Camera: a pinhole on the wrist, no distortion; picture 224 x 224 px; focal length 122.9 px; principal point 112.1 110.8 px. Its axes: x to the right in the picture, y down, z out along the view. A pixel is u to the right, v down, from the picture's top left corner.
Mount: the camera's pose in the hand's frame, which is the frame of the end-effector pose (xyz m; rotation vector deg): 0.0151 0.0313 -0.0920 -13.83 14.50 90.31
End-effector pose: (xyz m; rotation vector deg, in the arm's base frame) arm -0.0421 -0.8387 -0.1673 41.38 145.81 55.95
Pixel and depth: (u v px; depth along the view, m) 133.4 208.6 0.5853
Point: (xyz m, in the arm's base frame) 0.6305 -0.6677 -0.2227
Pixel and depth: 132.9 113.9 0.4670
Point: 0.1905 -0.5035 -0.2292
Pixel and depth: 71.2 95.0 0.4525
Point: 0.0796 -0.5734 -0.4308
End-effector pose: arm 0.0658 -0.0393 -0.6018 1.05 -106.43 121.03
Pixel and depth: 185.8 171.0 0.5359
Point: 0.1138 -0.4574 -1.0887
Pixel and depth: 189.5 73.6 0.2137
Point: -0.0788 -0.1099 -0.7922
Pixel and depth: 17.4 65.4 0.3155
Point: -0.0970 -0.2700 -0.4319
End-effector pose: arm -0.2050 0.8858 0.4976 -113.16 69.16 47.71
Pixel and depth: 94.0 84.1 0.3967
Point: -0.3104 1.0425 0.2208
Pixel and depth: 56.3 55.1 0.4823
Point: -0.1697 1.1234 0.0649
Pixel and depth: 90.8 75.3 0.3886
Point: -0.2902 1.0293 0.2052
